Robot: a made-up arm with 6 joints.
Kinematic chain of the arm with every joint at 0, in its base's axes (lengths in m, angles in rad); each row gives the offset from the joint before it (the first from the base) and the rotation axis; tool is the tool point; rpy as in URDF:
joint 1: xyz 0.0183 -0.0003 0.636 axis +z
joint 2: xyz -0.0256 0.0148 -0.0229 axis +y
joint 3: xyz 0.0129 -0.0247 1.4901 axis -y
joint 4: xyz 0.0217 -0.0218 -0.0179 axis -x
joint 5: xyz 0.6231 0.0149 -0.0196 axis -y
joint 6: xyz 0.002 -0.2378 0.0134 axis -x
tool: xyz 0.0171 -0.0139 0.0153 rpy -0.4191 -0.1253 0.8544
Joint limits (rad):
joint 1: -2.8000..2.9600
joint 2: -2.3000..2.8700
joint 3: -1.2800..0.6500
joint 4: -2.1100..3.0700
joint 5: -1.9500..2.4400
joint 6: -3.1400..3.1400
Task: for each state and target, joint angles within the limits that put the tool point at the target. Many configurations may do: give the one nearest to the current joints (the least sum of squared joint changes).
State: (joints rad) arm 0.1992 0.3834 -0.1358 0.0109 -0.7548 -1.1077
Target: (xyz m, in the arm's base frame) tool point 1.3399 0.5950 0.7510
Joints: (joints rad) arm 0.6130 1.0116 -0.2075 -0.0332 -0.7547 -1.1059
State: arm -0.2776 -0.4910 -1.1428 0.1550 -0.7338 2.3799
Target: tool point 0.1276 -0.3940 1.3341
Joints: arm -0.7875 0.3909 -1.2800 -0.4814 -0.7748 2.2739
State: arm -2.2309 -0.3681 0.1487 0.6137 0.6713 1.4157
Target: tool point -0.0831 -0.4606 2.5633
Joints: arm -1.4921 -0.0096 0.5063 0.9718 0.6322 1.4086
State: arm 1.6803 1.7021 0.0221 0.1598 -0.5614 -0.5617
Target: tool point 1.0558 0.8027 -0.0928
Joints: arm 0.8698 1.6021 -0.2192 0.0714 -0.5709 -0.5729
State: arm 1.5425 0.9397 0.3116 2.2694 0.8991 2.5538
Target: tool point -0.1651 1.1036 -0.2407
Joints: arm 1.6248 1.7511 -0.5077 2.4393 0.8911 2.5490
